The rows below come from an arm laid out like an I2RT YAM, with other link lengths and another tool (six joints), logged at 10 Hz.
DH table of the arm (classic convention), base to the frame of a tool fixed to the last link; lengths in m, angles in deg. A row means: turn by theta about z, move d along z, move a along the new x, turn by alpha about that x. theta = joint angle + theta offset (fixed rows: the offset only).
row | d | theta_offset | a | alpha
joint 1 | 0.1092 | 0.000 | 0.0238 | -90.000
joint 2 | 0.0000 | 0.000 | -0.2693 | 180.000
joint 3 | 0.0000 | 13.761 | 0.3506 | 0.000
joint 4 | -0.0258 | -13.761 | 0.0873 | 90.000
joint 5 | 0.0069 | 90.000 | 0.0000 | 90.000
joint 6 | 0.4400 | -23.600 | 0.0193 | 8.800
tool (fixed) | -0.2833 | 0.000 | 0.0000 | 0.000
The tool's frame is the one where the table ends.
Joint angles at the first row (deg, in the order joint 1, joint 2, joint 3, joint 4, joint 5, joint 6):
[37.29, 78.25, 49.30, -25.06, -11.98, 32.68]
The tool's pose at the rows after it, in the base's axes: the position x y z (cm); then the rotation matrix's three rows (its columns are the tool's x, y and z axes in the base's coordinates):
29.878, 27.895, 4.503; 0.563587, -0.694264, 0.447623; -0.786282, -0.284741, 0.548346; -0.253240, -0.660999, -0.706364
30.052, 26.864, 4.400; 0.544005, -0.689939, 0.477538; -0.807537, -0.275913, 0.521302; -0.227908, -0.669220, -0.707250
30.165, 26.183, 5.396; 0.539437, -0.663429, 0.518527; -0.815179, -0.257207, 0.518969; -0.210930, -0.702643, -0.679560
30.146, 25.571, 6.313; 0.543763, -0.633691, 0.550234; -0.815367, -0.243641, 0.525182; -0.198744, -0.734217, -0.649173
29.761, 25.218, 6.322; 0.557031, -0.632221, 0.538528; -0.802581, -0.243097, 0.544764; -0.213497, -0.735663, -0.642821
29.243, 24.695, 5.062; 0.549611, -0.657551, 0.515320; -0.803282, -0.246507, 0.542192; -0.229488, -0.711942, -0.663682
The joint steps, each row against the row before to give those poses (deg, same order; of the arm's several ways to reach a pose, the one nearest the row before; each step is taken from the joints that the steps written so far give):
[-0.70, 0.11, -0.65, 0.12, 0.46, 0.11]
[-0.59, -1.47, -1.39, 0.21, 1.89, 0.07]
[-0.36, -3.49, -1.82, 0.74, 1.27, -0.12]
[-0.42, -3.56, -1.94, 0.78, 0.55, -0.58]
[-0.74, -1.58, -1.25, -0.10, -1.78, -0.77]
[-0.71, 0.41, -1.24, -0.15, -1.18, 0.03]

